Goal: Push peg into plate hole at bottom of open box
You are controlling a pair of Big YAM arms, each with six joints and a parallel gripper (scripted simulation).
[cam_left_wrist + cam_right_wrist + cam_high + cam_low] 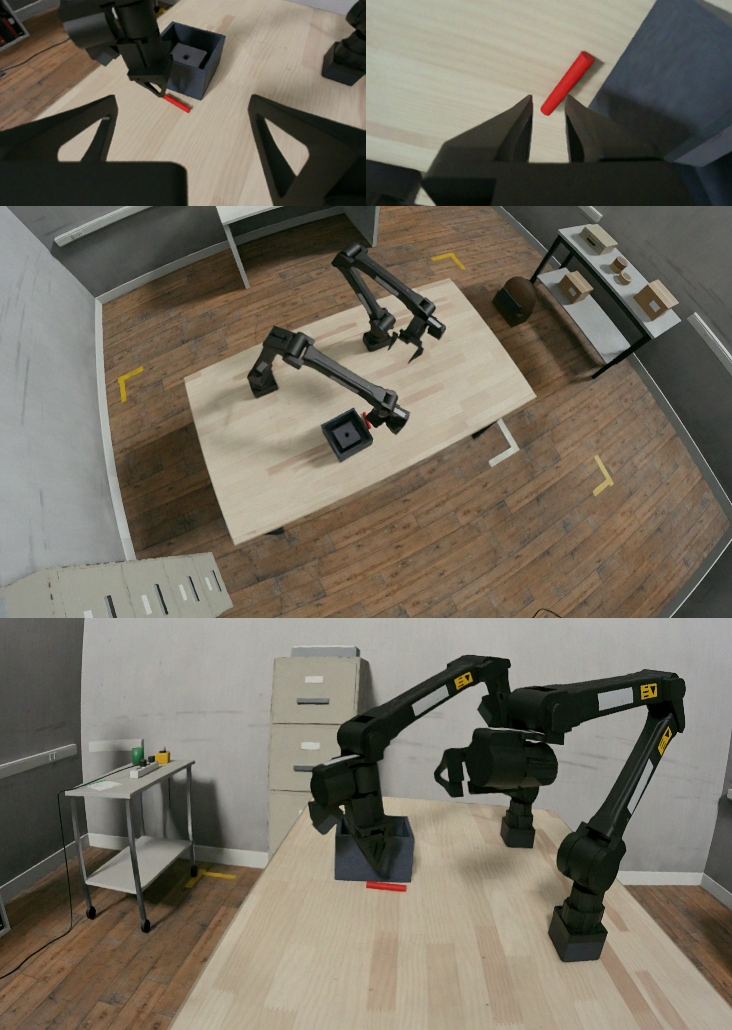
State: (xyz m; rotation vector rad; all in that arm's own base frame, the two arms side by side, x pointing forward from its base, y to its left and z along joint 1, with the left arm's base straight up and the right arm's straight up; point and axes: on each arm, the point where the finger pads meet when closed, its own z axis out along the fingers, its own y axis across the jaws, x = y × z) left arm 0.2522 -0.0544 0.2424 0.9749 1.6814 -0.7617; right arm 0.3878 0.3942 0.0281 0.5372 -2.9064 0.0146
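Note:
My right hand is 20 mm past the red peg, 20 mm to the left of it and 60 mm above it. Also, from my right hand: grey plate: 10 mm ahead, 140 mm to the right, 20 mm below; dark blue box: 10 mm ahead, 140 mm to the right, 40 mm below.

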